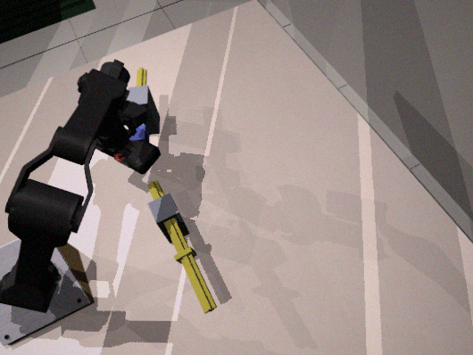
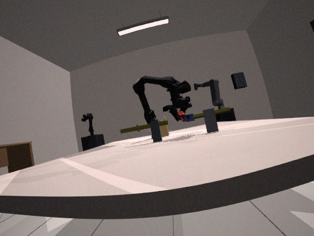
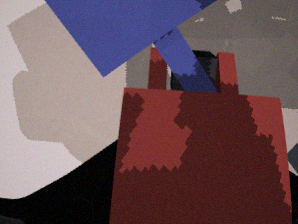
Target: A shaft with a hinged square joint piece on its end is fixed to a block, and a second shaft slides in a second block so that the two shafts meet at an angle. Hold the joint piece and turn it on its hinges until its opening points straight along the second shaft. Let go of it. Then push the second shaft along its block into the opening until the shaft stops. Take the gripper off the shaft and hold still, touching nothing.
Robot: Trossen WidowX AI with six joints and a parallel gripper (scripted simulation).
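Now: gripper tip 30 mm below the red joint piece, 10 mm to the right of it and 10 mm short of it.
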